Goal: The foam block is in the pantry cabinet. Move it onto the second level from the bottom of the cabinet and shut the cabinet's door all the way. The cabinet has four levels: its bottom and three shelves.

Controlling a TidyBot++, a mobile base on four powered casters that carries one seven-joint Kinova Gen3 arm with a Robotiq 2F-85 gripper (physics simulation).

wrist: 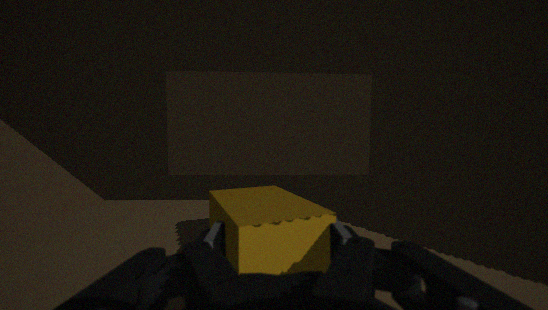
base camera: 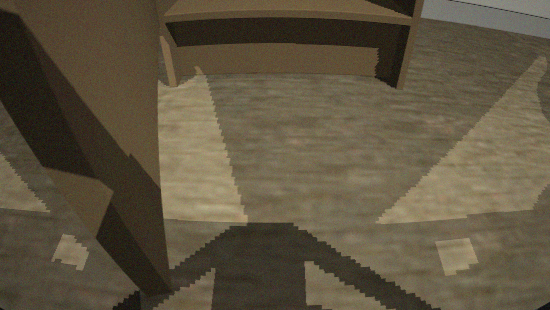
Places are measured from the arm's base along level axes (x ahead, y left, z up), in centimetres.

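Pixels of known places: gripper, between the fingertips: [wrist: 276, 233].
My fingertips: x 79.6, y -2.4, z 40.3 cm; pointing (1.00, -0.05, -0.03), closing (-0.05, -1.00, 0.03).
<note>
Ahead of a thing's pixels: the offset from my fingertips to its top centre. "pt": to the spot under its first point. Level surfaces: height alone.
The yellow foam block {dx +1.7, dy +0.9, dz +1.8 cm} [wrist: 282, 245] is between the two fingers of my gripper [wrist: 276, 233] in the wrist view, low in the middle. My gripper is shut on it, with a finger against each side. The block is over a brown cabinet board {dz -2.7 cm} [wrist: 65, 240] inside the dark pantry cabinet [base camera: 407, 55]. I cannot tell whether it touches the board, or which level this is. The cabinet's door {pt dx -54.4, dy +11.3, dz -53.3 cm} [base camera: 115, 75] stands open at the left of the base camera view, reaching toward the camera. The gripper and block do not show in the base camera view. The upper levels are cut off there.
The cabinet's back panel {pt dx +42.4, dy -1.6, dz +9.8 cm} [wrist: 270, 122] is in front of my gripper, with a paler rectangle on it. In the base camera view, the cabinet's lowest visible board {pt dx -12.8, dy -1.0, dz -64.8 cm} [base camera: 290, 17] runs across the top. The wood floor {dz -79.9 cm} [base camera: 310, 135] has shadows and light patches. A pale wall [base camera: 490, 15] shows at the upper right.
</note>
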